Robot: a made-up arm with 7 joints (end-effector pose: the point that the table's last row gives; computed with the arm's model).
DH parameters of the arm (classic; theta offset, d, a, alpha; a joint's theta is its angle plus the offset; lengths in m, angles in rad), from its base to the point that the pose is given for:
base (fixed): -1.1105 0 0.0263 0
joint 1: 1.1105 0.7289 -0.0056 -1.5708
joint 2: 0 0.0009 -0.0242 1.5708
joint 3: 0 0.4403 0.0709 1.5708
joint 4: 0 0.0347 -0.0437 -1.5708
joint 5: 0 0.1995 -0.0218 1.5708
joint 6: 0 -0.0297 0.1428 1.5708
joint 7: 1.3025 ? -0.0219 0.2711
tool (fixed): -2.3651 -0.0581 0 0
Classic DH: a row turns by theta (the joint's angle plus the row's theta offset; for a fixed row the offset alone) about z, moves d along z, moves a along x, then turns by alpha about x.
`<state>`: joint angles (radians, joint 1 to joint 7).
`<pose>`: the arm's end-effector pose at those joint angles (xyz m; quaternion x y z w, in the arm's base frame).
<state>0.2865 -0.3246 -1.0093 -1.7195 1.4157 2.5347 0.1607</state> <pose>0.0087 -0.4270 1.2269 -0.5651 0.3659 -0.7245 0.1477</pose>
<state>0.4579 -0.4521 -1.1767 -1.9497 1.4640 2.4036 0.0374</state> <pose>0.0195 -0.4679 1.1129 -0.5931 0.3586 -0.6720 0.2609</pose>
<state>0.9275 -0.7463 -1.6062 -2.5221 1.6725 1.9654 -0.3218</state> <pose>0.1099 -0.4134 0.8122 -0.5076 0.3249 -0.5026 0.6199</pose>
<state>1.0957 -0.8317 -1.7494 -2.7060 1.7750 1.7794 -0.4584</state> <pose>0.1283 -0.3498 0.7477 -0.4190 0.3447 -0.4422 0.7142</pose>
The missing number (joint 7, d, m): 0.073
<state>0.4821 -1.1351 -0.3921 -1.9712 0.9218 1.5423 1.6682</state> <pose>-0.0756 -0.2615 1.2284 -0.8169 0.0732 -0.1122 0.5610</pose>
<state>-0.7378 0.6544 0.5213 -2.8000 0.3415 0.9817 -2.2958</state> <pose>0.1838 -0.0853 0.7724 -0.0122 -0.2071 -0.4509 0.8681</pose>
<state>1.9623 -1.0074 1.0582 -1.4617 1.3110 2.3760 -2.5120</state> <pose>-0.1039 -0.4151 1.2678 0.7983 0.2860 -0.5112 0.1396</pose>
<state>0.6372 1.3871 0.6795 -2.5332 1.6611 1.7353 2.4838</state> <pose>0.0935 0.2357 0.4823 0.0789 -0.3928 -0.6936 0.5987</pose>
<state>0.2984 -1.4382 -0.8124 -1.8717 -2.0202 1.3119 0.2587</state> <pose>-0.2108 -0.4363 0.9504 0.8575 -0.1203 -0.0740 0.4947</pose>
